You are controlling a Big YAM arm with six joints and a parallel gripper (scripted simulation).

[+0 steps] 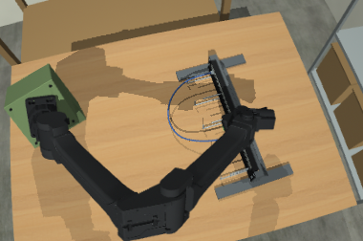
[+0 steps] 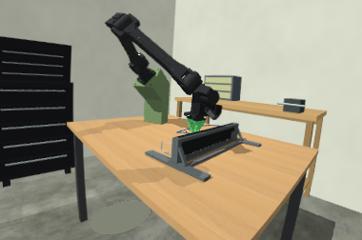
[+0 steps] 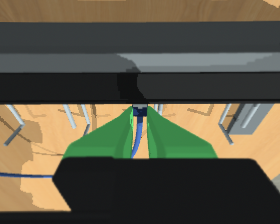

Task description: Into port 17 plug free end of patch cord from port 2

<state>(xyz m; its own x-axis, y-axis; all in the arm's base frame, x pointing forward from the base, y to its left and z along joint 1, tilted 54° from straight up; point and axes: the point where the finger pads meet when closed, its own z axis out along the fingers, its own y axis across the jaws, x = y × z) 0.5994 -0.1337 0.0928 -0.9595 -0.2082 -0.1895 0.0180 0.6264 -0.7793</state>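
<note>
My gripper is now 2 cm short of the plug.
</note>
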